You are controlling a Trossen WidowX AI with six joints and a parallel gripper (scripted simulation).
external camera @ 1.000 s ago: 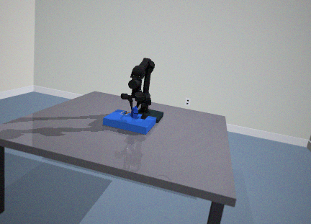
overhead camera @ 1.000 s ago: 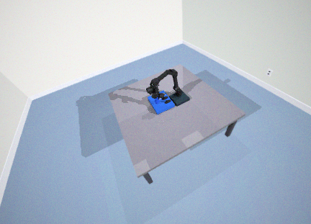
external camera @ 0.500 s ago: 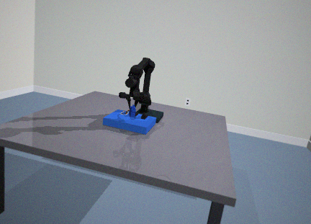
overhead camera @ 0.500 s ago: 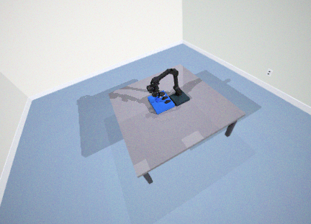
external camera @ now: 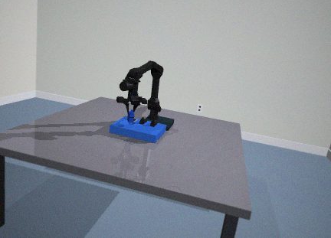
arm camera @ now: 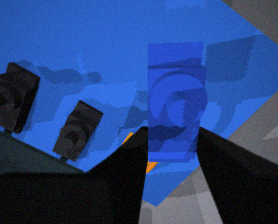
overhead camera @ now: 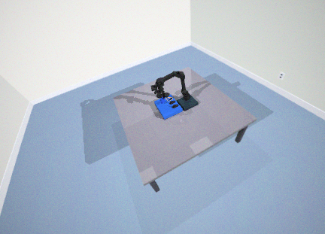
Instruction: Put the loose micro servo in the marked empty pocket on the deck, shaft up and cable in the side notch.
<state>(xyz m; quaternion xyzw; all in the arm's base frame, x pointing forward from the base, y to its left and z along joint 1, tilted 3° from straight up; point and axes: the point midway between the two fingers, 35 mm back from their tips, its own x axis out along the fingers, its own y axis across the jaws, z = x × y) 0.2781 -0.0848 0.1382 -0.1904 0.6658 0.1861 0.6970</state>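
Now: gripper tip 20 mm short of the blue deck, 60 mm to the right of it and 100 mm above it.
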